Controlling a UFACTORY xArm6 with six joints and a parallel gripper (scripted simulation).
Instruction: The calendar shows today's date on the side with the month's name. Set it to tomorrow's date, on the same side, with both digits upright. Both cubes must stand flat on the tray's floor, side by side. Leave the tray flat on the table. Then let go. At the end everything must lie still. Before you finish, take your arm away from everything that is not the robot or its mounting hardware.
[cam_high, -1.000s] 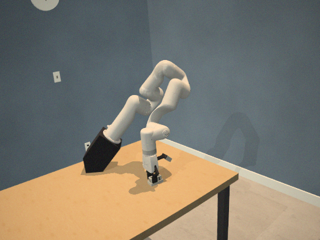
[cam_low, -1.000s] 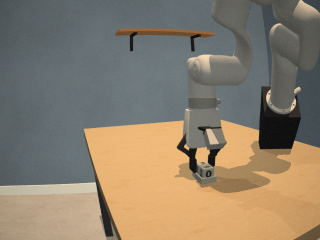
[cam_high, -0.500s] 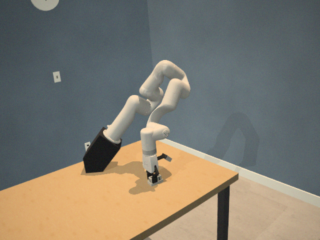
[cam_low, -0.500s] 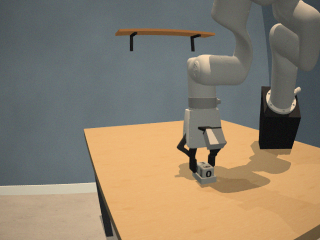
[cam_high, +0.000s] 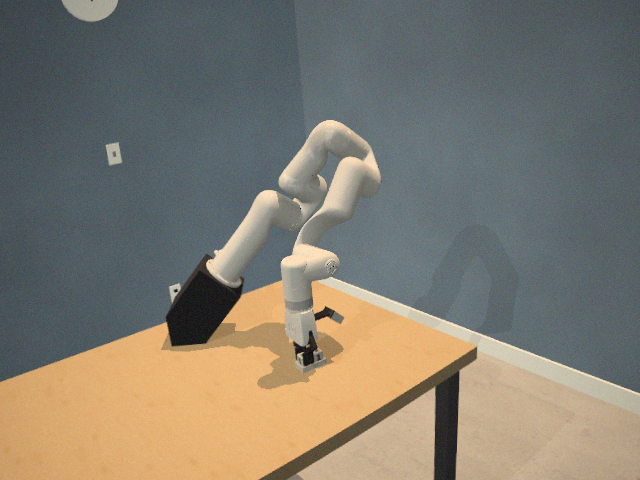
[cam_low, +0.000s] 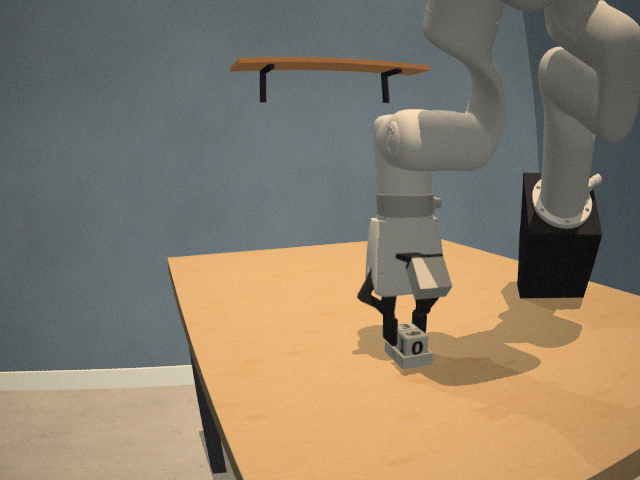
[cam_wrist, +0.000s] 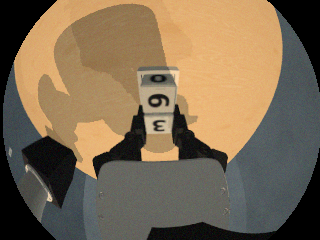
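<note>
My hand is 2 cm to the right of the grey tray and 3 cm above it. Round my hand: digit cube 3 cm to the left, 1 cm below.
</note>
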